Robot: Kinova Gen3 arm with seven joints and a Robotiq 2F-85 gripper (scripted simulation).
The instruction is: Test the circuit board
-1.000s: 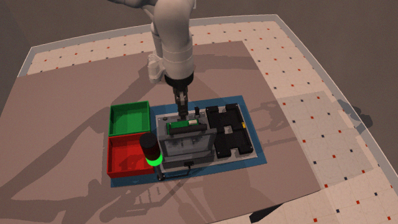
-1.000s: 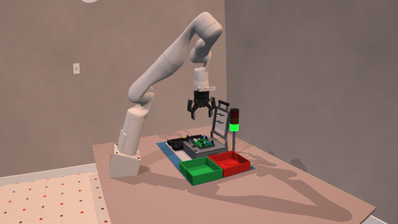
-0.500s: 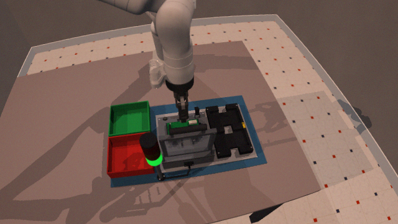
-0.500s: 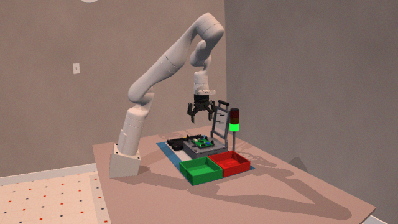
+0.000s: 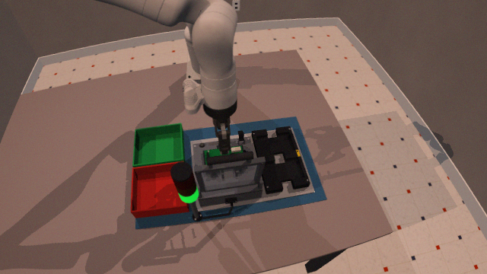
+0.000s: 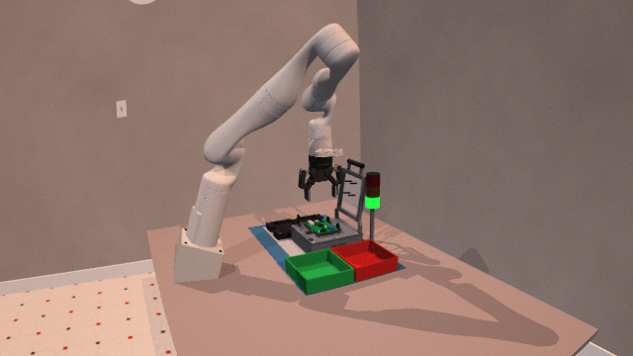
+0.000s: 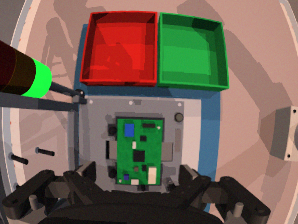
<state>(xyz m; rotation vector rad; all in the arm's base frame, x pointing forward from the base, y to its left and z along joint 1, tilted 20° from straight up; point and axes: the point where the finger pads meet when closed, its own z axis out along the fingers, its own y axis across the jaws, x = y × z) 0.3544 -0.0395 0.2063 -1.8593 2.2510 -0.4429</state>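
My gripper is now 10 cm above the green circuit board. The rest, counted from my hand: green bin: 14 cm behind, 17 cm to the right, 16 cm below; then red bin: 20 cm to the right, 16 cm below; then tester lid: 11 cm ahead, 2 cm to the right, 1 cm above.
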